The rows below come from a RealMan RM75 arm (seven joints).
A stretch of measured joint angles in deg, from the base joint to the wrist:
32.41, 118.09, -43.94, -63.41, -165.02, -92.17, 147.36
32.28, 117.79, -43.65, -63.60, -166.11, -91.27, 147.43
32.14, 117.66, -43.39, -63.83, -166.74, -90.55, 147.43
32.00, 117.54, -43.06, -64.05, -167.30, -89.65, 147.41
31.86, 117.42, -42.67, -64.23, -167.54, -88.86, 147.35
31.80, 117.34, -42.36, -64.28, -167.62, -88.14, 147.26
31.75, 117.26, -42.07, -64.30, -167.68, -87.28, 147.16
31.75, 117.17, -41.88, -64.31, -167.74, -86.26, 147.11
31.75, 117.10, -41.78, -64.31, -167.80, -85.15, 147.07
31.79, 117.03, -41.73, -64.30, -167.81, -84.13, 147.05
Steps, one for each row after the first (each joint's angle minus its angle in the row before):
-0.13, -0.30, 0.29, -0.19, -1.09, 0.90, 0.07
-0.14, -0.13, 0.26, -0.23, -0.63, 0.72, 0.00
-0.14, -0.12, 0.33, -0.22, -0.56, 0.90, -0.02
-0.14, -0.12, 0.39, -0.18, -0.24, 0.79, -0.06
-0.06, -0.08, 0.31, -0.05, -0.08, 0.72, -0.09
-0.05, -0.08, 0.29, -0.02, -0.06, 0.86, -0.10
0.00, -0.09, 0.19, -0.01, -0.06, 1.02, -0.05
0.00, -0.07, 0.10, 0.00, -0.06, 1.11, -0.04
0.04, -0.07, 0.05, 0.01, -0.01, 1.02, -0.02

